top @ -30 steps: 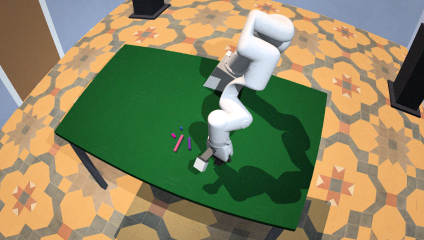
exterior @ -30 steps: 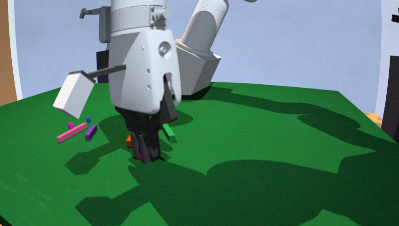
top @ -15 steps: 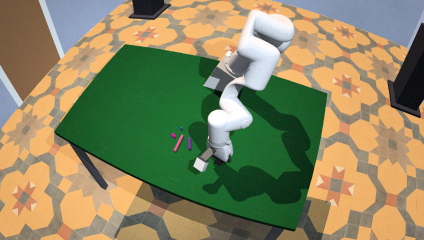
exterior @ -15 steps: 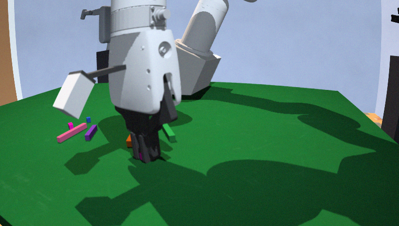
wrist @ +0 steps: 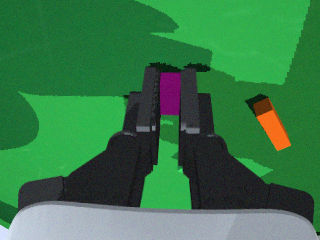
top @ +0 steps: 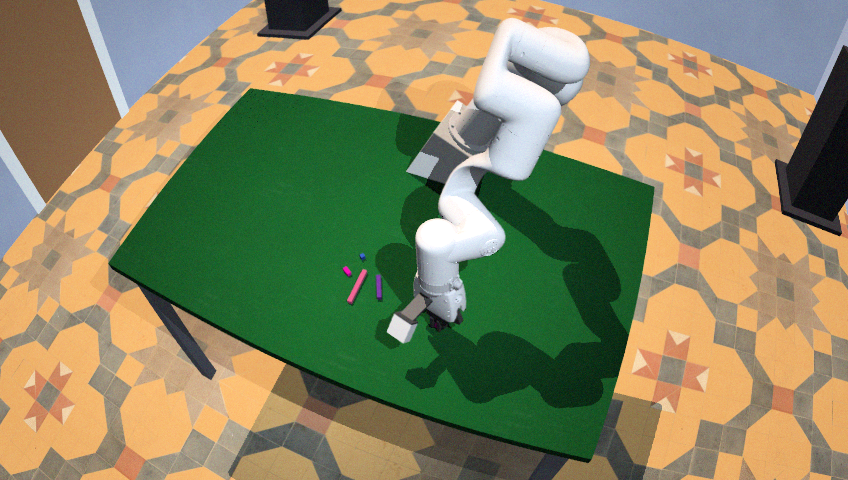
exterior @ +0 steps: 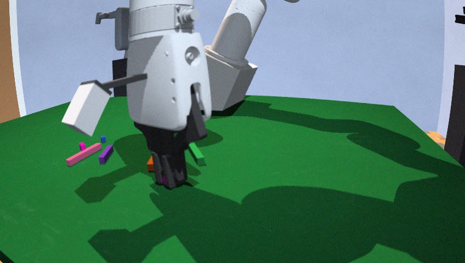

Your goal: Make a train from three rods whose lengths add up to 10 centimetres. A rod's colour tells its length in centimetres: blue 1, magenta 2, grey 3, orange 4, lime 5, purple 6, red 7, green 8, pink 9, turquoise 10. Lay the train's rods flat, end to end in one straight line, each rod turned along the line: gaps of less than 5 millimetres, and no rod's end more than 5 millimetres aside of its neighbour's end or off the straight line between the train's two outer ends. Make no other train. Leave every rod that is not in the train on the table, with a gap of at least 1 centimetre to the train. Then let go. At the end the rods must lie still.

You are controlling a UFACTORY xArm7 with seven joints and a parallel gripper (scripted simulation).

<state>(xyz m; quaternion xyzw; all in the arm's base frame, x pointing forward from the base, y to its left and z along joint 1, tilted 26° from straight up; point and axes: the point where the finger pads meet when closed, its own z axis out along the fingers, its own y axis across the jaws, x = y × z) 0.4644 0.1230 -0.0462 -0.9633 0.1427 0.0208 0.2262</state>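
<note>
Right now my hand is 23 cm to the left of the blue rod, 11 cm past it and 2 cm above it. From my hand the other things lie so: green rod: 10 cm behind, 2 cm below, 1 cm to the right; magenta rod: 2 cm below; orange rod: 5 cm to the right, 4 cm behind, 2 cm below.
</note>
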